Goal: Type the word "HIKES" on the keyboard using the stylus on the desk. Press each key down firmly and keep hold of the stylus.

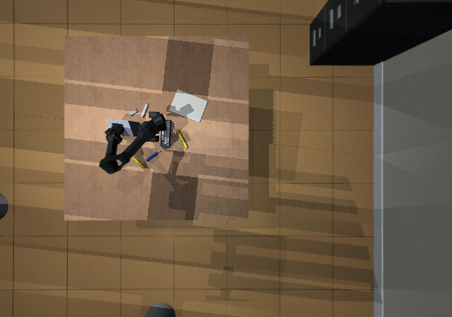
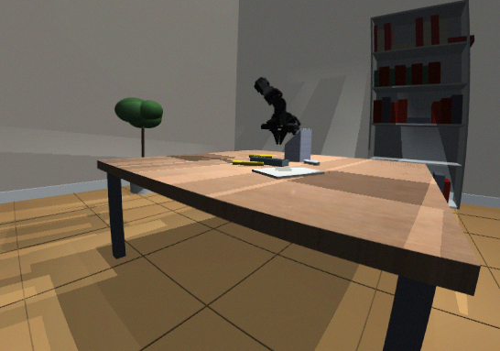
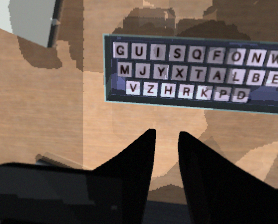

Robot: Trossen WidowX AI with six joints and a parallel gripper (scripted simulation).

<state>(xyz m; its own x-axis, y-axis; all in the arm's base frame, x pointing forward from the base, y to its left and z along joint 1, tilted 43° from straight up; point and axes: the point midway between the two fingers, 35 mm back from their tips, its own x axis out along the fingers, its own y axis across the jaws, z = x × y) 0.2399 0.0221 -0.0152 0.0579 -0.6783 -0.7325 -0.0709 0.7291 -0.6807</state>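
The stylus tip lies 16 cm to the right of my gripper tip and 9 cm below it. Also, from my gripper tip: white paper sheet (17 cm to the left, 17 cm ahead, 9 cm below); then blue stylus (19 cm to the right, 9 cm below, 3 cm behind).
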